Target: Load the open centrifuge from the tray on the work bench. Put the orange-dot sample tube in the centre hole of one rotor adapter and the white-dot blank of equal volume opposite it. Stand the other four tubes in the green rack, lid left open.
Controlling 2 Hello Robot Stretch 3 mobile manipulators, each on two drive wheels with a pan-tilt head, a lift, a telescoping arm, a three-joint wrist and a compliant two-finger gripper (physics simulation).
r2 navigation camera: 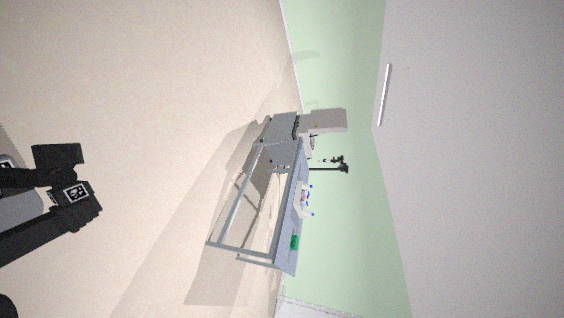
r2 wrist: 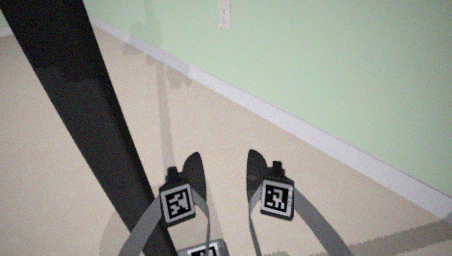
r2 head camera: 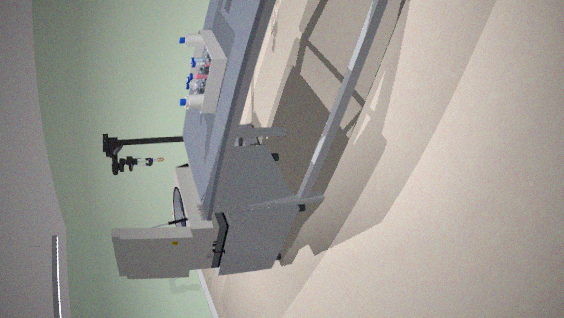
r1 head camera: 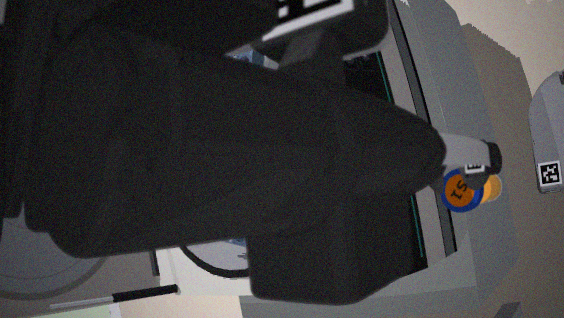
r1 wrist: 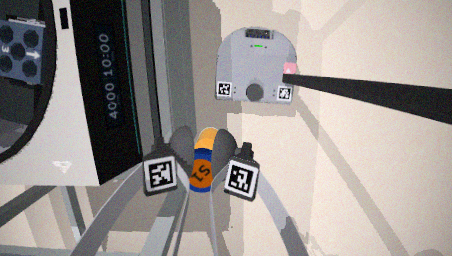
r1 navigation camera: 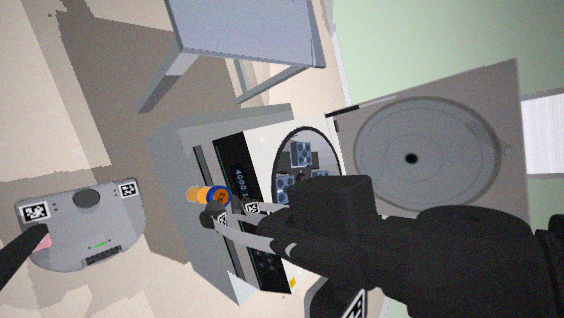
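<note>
The r1 gripper (r1 wrist: 203,146) is shut on the orange-dot sample tube (r1 head camera: 458,191) (r1 navigation camera: 219,197) (r1 wrist: 201,172) (r2 head camera: 160,159), cap towards the wrist camera. It holds the tube above the front edge of the open centrifuge (r1 navigation camera: 261,138) (r1 wrist: 75,165), outside the round bowl. Blue rotor adapters show in the bowl, one (r1 navigation camera: 301,153) at the top in the r1 navigation view and one (r1 wrist: 19,51) marked 3 in the r1 wrist view. The r2 gripper (r2 wrist: 225,172) is open and empty, above the floor. The green rack (r2 navigation camera: 294,243) stands on the bench (r2 navigation camera: 286,261). The white-dot blank cannot be made out.
The raised centrifuge lid (r1 navigation camera: 440,185) (r2 head camera: 150,256) stands behind the bowl. A white tray (r2 head camera: 218,82) with blue-capped bottles is on the bench beside the centrifuge. The r1 base (r1 navigation camera: 107,210) (r1 wrist: 250,65) is on the floor in front of the centrifuge, its mast (r1 wrist: 380,95) rising.
</note>
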